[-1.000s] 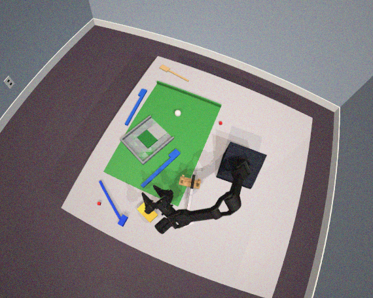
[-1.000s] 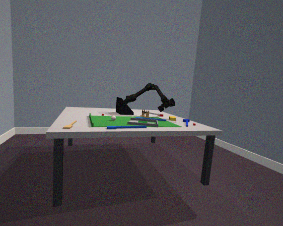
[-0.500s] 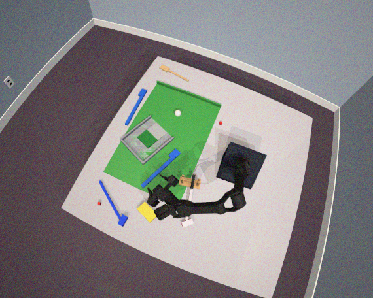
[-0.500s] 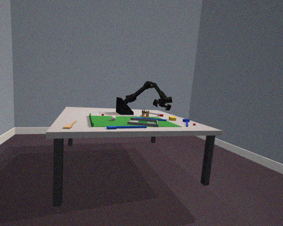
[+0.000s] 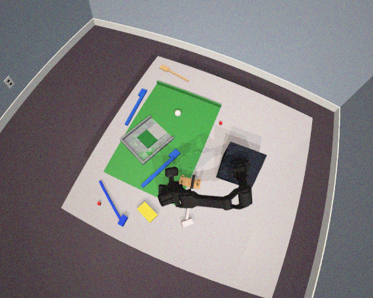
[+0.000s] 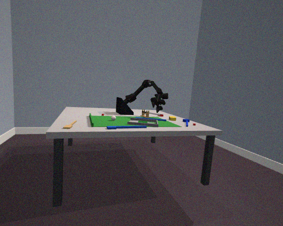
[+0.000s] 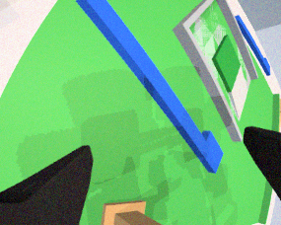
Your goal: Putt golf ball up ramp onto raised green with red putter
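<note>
My gripper tip is 12 cm past the wooden stand, 5 cm to the left of it and 5 cm above it. From my gripper tip the other things lie so: yellow block: 19 cm to the left, 8 cm below, 5 cm ahead; white golf ball: 46 cm to the right, 7 cm below, 7 cm ahead; green mat: 29 cm to the right, 9 cm below, 9 cm ahead.
</note>
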